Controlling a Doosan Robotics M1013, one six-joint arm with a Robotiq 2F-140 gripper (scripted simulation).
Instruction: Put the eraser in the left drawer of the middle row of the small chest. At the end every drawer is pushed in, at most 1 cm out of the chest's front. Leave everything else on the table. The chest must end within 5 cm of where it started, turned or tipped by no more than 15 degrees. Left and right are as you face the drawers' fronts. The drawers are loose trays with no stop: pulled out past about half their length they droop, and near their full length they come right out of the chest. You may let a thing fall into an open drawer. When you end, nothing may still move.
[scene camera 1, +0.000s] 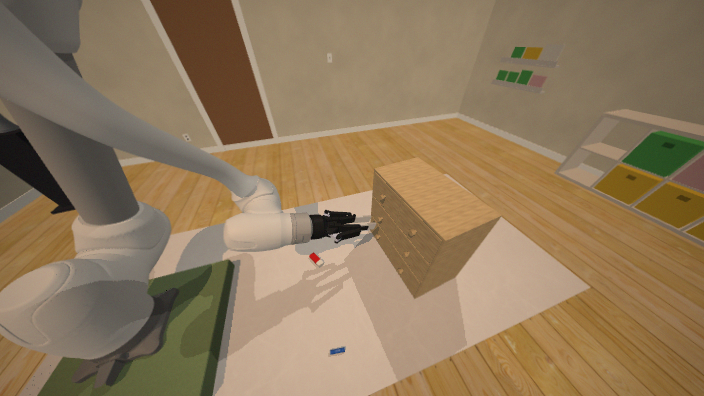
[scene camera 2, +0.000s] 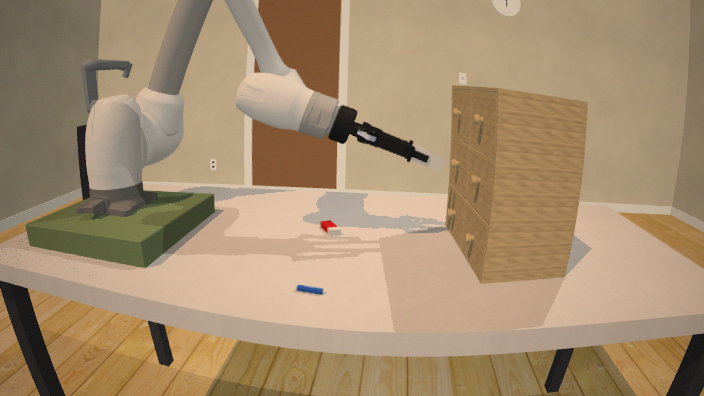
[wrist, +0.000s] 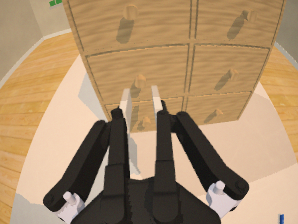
Labels:
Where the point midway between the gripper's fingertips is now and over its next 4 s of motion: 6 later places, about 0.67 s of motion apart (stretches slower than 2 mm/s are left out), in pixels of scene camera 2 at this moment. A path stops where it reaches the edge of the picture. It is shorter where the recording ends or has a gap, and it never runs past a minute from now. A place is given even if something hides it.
My gripper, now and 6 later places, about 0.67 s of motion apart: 440, 163; 450, 163; 455, 164; 452, 164; 441, 163; 431, 163; 425, 163

